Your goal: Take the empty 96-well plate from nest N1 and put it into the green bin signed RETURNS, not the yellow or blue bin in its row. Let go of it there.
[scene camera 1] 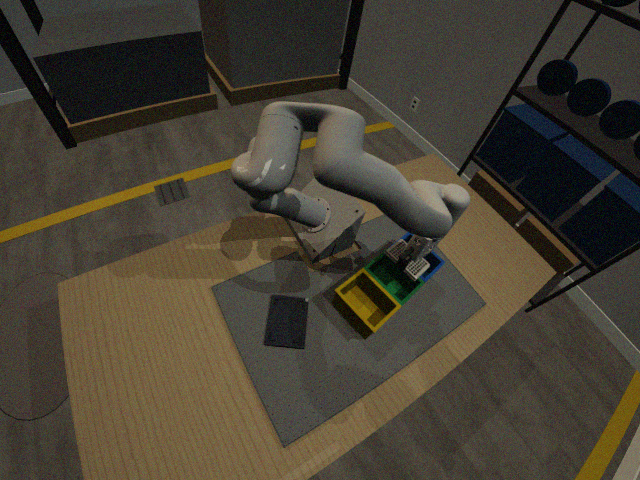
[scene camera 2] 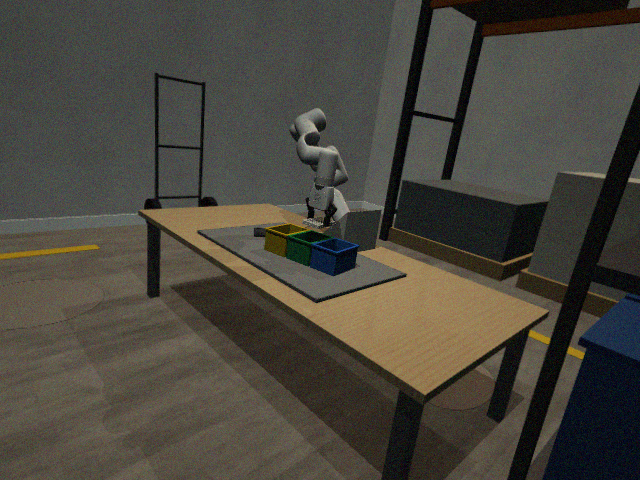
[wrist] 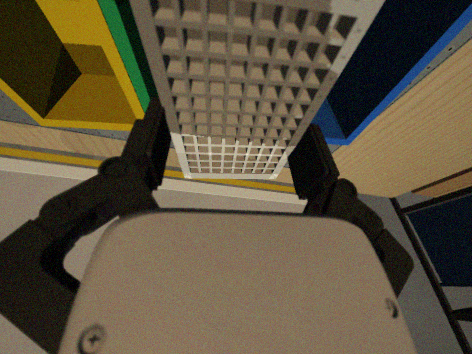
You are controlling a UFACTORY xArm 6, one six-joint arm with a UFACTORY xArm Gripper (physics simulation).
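Seen in the pictures: gripper, fingertip midpoint: [scene camera 1: 409, 260] [scene camera 2: 317, 222] [wrist: 237, 129]; arm's base, origin of the base link: [scene camera 1: 316, 215] [scene camera 2: 346, 225].
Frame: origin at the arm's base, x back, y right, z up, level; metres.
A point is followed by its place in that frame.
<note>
The white 96-well plate [scene camera 1: 417, 268] {x -0.375, y -0.108, z 0.078 m} [scene camera 2: 314, 222] {x -0.370, y -0.111, z 0.084 m} [wrist: 240, 90] {x -0.314, y -0.101, z 0.080 m} is held level by its two long sides, its wells empty. My gripper [scene camera 1: 409, 256] {x -0.342, y -0.105, z 0.078 m} [scene camera 2: 318, 219] {x -0.342, y -0.105, z 0.078 m} [wrist: 237, 129] {x -0.342, y -0.105, z 0.078 m} is shut on it and hides its middle in scene camera 1. There the plate overlaps the green bin and the blue bin's edge; in scene camera 2 it is above the bins' rims. The green bin [scene camera 1: 395, 279] {x -0.336, y -0.127, z -0.080 m} [scene camera 2: 299, 249] {x -0.418, y -0.090, z -0.032 m} [wrist: 122, 45] {x -0.338, y -0.015, z 0.009 m} stands between the yellow bin [scene camera 1: 361, 302] {x -0.333, y 0.034, z -0.085 m} [scene camera 2: 276, 242] {x -0.431, y 0.037, z -0.038 m} [wrist: 85, 100] {x -0.427, y 0.068, z -0.027 m} and the blue bin [scene camera 1: 436, 263] {x -0.386, y -0.263, z -0.015 m} [scene camera 2: 333, 258] {x -0.401, y -0.258, z -0.020 m} [wrist: 329, 125] {x -0.396, y -0.248, z -0.015 m}. No bin sign is readable.
A dark flat nest [scene camera 1: 285, 322] {x -0.256, y 0.284, z -0.079 m} [scene camera 2: 258, 231] {x -0.304, y 0.308, z -0.079 m} lies on the grey mat [scene camera 1: 310, 392] {x -0.466, y 0.333, z -0.091 m} [scene camera 2: 320, 289] {x -0.539, y -0.326, z -0.090 m}, beyond the yellow bin; its label is unreadable. The robot's base box [scene camera 1: 336, 227] {x -0.095, y -0.016, z 0.025 m} [scene camera 2: 361, 227] {x -0.017, y -0.104, z 0.022 m} stands beside the bins. The wooden table [scene camera 1: 155, 361] {x -0.152, y 0.670, z -0.104 m} [scene camera 2: 439, 310] {x -0.277, y -0.659, z -0.104 m} carries the mat.
</note>
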